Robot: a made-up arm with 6 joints.
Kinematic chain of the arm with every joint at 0, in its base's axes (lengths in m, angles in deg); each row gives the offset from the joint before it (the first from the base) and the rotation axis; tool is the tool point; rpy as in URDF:
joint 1: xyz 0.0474 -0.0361 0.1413 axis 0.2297 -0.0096 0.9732
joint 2: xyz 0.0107 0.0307 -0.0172 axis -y
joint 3: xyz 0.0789 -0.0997 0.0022 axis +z
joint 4: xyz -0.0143 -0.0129 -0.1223 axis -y
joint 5: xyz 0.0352 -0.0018 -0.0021 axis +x
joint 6: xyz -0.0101 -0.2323 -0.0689 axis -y
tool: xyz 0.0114 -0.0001 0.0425 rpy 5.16 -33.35 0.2
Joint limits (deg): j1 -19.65..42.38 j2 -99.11..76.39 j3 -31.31..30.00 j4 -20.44..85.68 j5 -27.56..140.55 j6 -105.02..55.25
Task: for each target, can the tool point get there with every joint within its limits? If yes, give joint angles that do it. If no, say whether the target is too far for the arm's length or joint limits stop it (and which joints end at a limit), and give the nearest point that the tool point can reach.
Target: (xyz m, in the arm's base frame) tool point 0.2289 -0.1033 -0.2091
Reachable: yes | joints 22.04 -38.80 10.67 58.64 47.50 -60.12
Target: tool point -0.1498 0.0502 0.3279
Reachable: no: joint limits stop it (at a limit: joint 2, joint 3, joint 4, joint 6) | nearest point -0.1621 0.0470 0.2267 | short by 0.102 m
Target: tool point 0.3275 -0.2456 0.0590
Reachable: yes | joints 27.79 40.69 -16.60 51.11 7.22 -32.75
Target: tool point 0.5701 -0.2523 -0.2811
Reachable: no: too far | nearest point 0.3736 -0.1712 -0.1252 | short by 0.264 m
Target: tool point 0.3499 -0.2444 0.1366
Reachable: yes | joints 14.73 27.67 12.13 76.83 12.97 -35.76
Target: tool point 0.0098 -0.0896 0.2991
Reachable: no: joint limits stop it (at a limit: joint 1, joint 2, joint 3, joint 4, joint 5) | nearest point -0.0708 -0.2159 0.2745 | short by 0.152 m
